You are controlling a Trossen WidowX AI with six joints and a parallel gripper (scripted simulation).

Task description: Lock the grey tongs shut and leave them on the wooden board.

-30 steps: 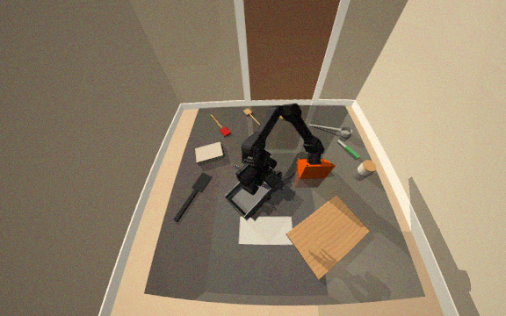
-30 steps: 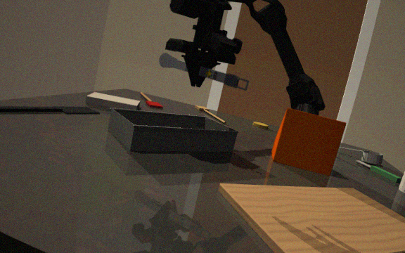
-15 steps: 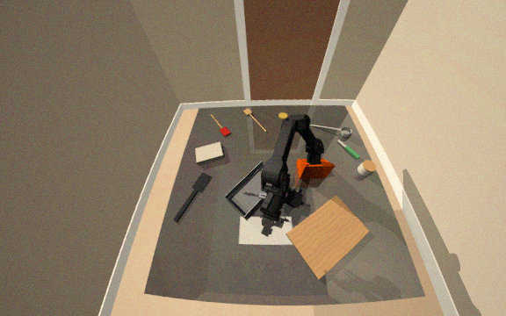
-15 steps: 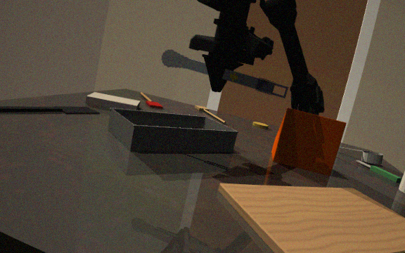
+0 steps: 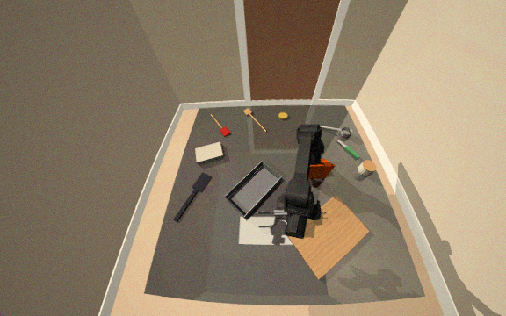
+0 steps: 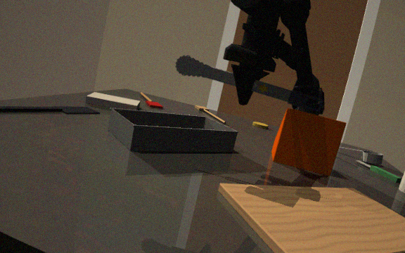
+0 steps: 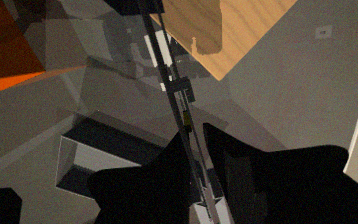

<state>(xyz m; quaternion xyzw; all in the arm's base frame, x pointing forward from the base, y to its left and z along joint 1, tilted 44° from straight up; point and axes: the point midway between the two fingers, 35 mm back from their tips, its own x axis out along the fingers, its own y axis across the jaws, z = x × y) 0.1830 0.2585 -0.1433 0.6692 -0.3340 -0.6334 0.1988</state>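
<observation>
My gripper tip is now 3 cm past the yellow mark and 4 cm below it. The rest, counted from my gripper tip: wooden board (21 cm behind, 7 cm to the left, 15 cm below); grey roasting tin (16 cm ahead, 18 cm to the right, 13 cm below); black spatula (52 cm ahead, 18 cm to the right, 15 cm below).
</observation>
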